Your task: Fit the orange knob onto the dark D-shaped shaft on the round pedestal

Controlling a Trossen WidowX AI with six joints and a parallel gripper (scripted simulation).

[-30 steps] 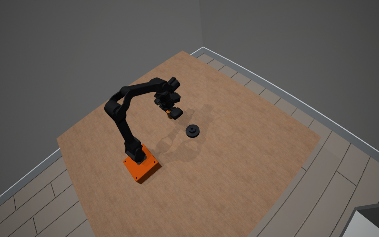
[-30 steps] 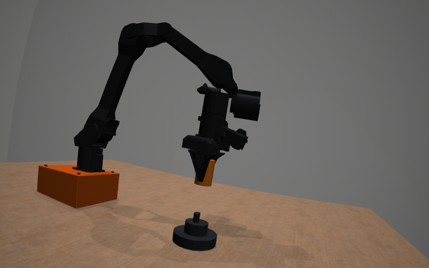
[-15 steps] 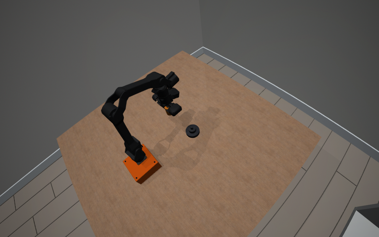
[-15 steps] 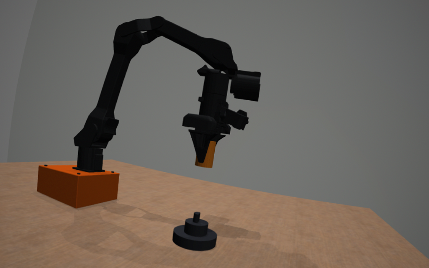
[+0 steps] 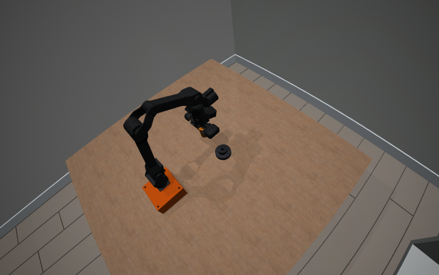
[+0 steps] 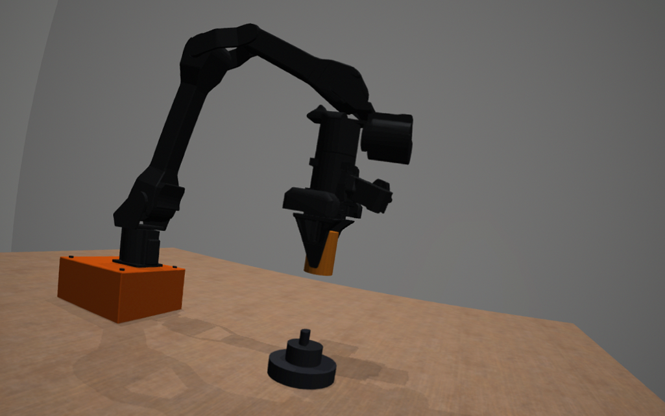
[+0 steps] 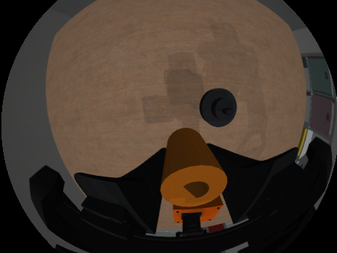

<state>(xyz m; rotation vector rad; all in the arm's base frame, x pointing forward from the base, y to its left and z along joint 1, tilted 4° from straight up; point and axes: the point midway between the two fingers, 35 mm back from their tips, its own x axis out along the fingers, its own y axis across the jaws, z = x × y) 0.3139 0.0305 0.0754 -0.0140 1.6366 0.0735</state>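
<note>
My gripper tip is now 10 cm above the pedestal, 9 cm to the left of it and 3 cm short of it. The rest, counted from my gripper tip: orange knob: 2 cm above.
</note>
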